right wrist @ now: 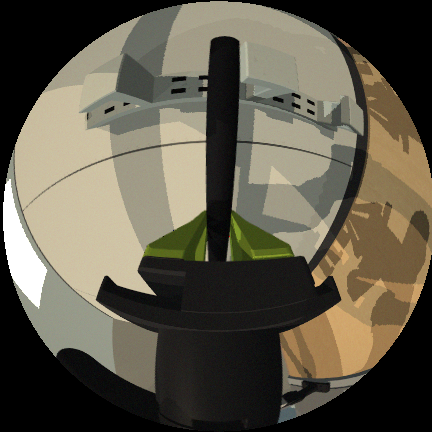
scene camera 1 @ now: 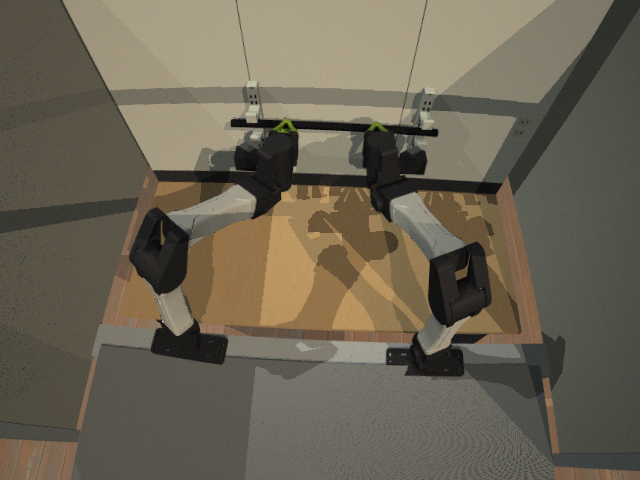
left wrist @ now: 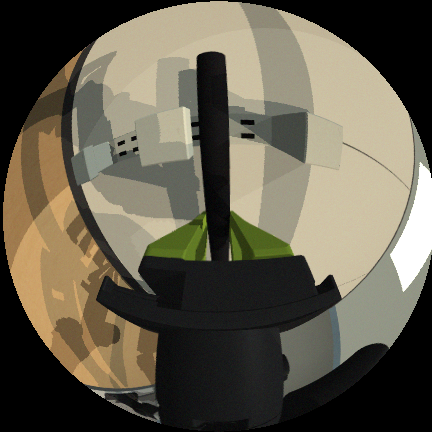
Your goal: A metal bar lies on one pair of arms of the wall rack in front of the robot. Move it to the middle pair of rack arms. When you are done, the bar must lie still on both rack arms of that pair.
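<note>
The black metal bar (scene camera 1: 330, 125) (left wrist: 214, 150) (right wrist: 222, 125) runs level across the front of the wall rack. My left gripper (scene camera 1: 285, 127) (left wrist: 217, 216) is shut on its left part, and my right gripper (scene camera 1: 376, 127) (right wrist: 218, 215) on its right part. In the wrist views the bar lies between the top and middle rack arms, close beside the left middle arm (left wrist: 162, 137) and the right middle arm (right wrist: 272, 65), on their upper side. A narrow gap shows beside the right middle arm. Whether the bar touches either arm is hard to tell.
The left top arm (left wrist: 324, 141) and right top arm (right wrist: 100, 92) stand above the bar. The left lower arm (left wrist: 93, 162) and right lower arm (right wrist: 352, 115) are below it. The back wall (scene camera 1: 330, 46) stands behind, and a wooden board (scene camera 1: 237, 279) lies below.
</note>
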